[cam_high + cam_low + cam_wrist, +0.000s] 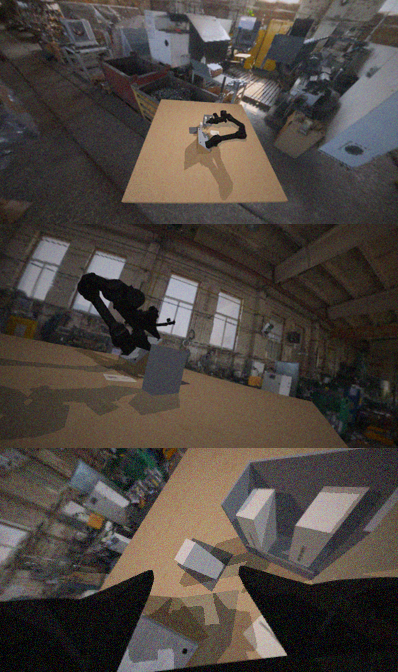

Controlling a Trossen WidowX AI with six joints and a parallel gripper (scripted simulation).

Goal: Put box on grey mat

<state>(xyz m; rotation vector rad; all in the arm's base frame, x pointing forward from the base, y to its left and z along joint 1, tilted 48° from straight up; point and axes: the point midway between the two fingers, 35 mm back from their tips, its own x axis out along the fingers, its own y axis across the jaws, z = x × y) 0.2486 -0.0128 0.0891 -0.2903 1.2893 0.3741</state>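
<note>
The grey mat is 20 mm ahead of my gripper tip, 120 mm to the left of it and 150 mm below it. Also, from my gripper tip: paper: 40 mm behind, 100 mm to the right, 150 mm below.
</note>
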